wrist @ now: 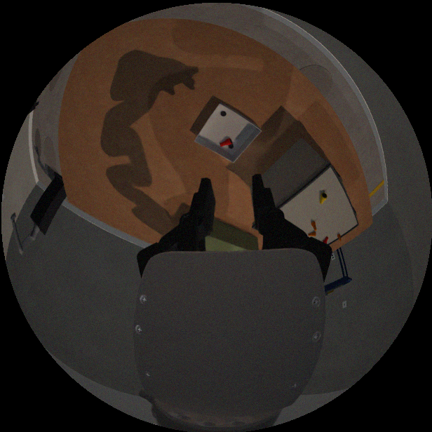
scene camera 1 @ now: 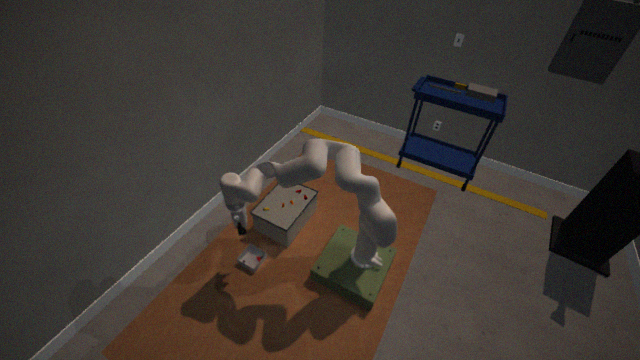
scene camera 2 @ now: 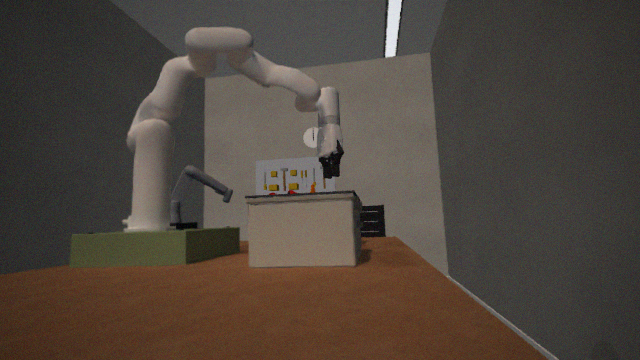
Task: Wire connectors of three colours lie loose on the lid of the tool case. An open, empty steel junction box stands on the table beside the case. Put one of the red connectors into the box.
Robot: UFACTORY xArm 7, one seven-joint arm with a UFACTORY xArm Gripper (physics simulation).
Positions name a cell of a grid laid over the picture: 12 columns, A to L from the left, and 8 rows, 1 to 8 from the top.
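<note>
You can see the gripper (scene camera 2: G4), and there's another view of the gripper (wrist: G4). There's a tool case (scene camera 2: G6) as well; you also get the tool case (wrist: I4) and the tool case (scene camera 1: F5). And there's a steel junction box (wrist: G3).
</note>
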